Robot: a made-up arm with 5 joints.
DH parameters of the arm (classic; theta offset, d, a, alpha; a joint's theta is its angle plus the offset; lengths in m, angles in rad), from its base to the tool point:
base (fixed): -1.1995 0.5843 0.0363 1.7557
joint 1: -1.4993 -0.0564 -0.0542 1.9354
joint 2: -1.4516 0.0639 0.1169 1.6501
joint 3: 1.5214 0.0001 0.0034 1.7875
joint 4: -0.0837 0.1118 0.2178 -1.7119
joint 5: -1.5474 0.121 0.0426 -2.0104
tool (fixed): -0.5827 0.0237 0 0
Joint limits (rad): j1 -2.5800..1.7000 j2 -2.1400..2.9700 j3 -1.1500..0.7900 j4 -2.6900..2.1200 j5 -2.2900..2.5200
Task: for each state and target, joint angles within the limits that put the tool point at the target. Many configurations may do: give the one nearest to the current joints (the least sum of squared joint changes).
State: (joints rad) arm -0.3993 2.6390 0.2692 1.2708 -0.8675
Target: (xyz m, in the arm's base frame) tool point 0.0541 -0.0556 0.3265
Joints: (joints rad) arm -0.1373 2.1538 -0.1866 1.5265 -1.0313
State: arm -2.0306 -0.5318 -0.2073 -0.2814 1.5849
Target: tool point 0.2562 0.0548 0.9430
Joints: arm -1.2813 -0.5265 0.1712 -0.3411 1.4467
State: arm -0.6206 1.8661 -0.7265 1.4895 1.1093
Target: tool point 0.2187 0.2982 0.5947
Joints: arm -1.3548 1.5263 -0.1674 0.9275 1.3349
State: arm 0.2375 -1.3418 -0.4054 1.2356 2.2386
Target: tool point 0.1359 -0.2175 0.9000
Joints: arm -0.6107 -0.6687 -0.4070 1.2904 2.1330
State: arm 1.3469 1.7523 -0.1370 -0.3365 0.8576
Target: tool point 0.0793 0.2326 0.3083
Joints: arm 0.8017 1.8442 0.3921 -0.5079 0.9633
